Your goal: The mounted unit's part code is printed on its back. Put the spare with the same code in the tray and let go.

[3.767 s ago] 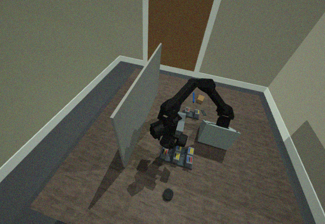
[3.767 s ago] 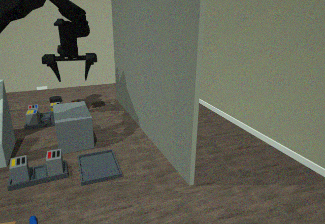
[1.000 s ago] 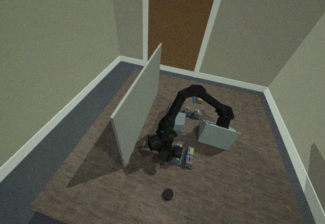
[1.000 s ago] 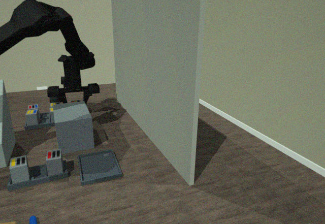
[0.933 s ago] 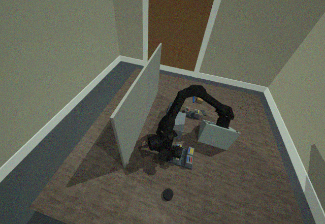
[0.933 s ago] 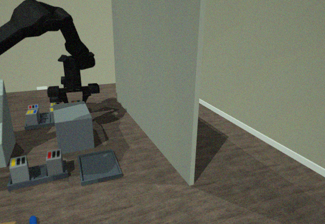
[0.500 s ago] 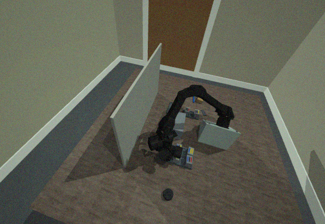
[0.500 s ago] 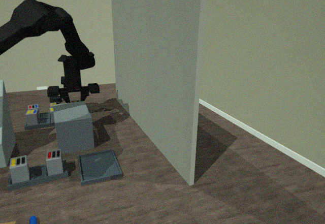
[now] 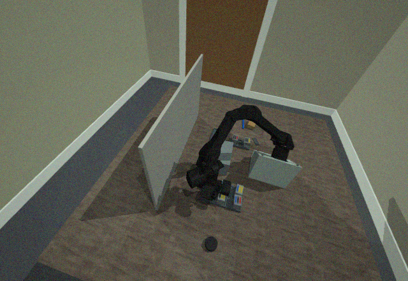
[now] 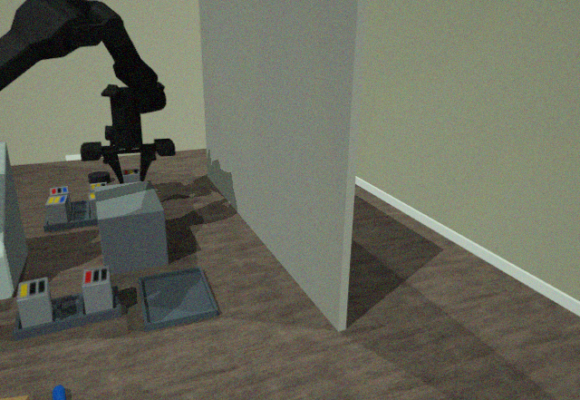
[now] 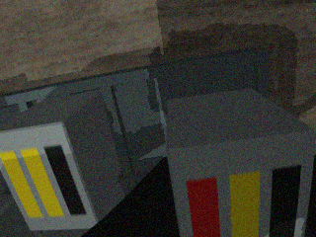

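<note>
The grey tray is 40 cm to the right of my gripper tip, 4 cm below it and 1 cm ahead of it. The rest, counted from my gripper tip: black tape roll (20 cm to the left, 6 cm behind, 3 cm below); grey spare block (2 cm above); grey mounted unit (21 cm to the right, 3 cm behind, 1 cm above).
</note>
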